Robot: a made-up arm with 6 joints.
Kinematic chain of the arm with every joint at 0, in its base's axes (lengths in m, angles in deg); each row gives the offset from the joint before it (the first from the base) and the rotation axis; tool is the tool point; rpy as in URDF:
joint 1: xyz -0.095 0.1 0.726 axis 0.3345 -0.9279 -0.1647
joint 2: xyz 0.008 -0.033 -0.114 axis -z
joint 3: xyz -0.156 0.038 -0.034 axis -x
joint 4: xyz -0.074 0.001 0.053 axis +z
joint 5: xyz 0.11 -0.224 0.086 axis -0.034 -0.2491 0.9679
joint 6: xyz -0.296 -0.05 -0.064 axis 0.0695 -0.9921 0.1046
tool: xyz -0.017 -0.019 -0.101 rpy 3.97 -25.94 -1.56
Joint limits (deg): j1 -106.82..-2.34 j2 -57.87..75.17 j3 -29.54..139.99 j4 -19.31..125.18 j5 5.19..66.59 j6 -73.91..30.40
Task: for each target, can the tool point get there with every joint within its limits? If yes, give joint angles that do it. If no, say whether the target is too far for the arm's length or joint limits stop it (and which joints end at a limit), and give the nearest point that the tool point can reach.
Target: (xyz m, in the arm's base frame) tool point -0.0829 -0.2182 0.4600
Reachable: yes | joints -38.58 -31.28 -14.68 56.32 18.31 2.49
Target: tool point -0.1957 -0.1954 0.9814
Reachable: yes | joints -68.23 43.00 4.54 58.19 16.03 -57.22
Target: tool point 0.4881 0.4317 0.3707
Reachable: no: joint limits stop it (at a limit: joint 2, joint 3, joint 5, joint 6) | nearest point 0.3049 0.3867 0.4802 | short by 0.218 m
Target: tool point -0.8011 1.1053 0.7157
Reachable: no: too far | nearest point -0.4614 0.6147 0.7656 | short by 0.599 m
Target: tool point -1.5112 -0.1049 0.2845
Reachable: no: too far | nearest point -0.7959 -0.0187 0.5027 | short by 0.753 m
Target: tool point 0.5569 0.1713 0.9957
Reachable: no: joint limits stop it (at a limit: joint 1, joint 2, joint 4, joint 6) | nearest point 0.4594 0.1472 0.9723 | short by 0.103 m
